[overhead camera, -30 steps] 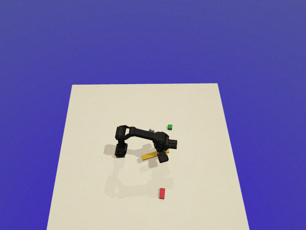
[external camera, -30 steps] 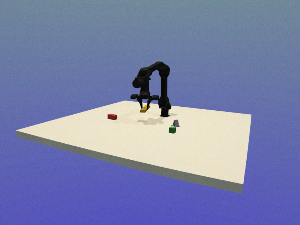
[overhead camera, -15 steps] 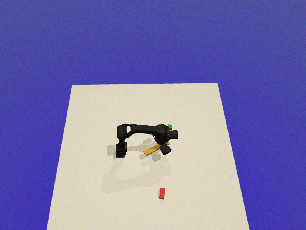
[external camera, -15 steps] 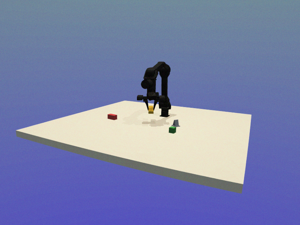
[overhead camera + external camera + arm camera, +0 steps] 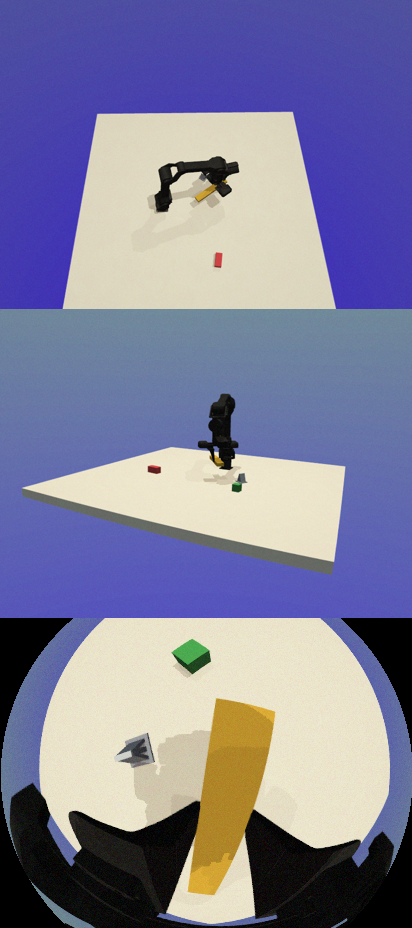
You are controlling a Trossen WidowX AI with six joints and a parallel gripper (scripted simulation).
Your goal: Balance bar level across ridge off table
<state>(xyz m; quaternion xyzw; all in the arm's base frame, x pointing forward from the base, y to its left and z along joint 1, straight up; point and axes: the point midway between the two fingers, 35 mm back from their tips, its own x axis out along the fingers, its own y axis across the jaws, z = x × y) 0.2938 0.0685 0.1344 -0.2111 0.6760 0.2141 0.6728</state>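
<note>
The yellow bar is 2 cm to the right of my gripper tip and 2 cm behind it. From my gripper tip the other things lie so: red block: 37 cm to the right, 8 cm below; green cube: 14 cm to the left, 9 cm ahead, 8 cm below.
</note>
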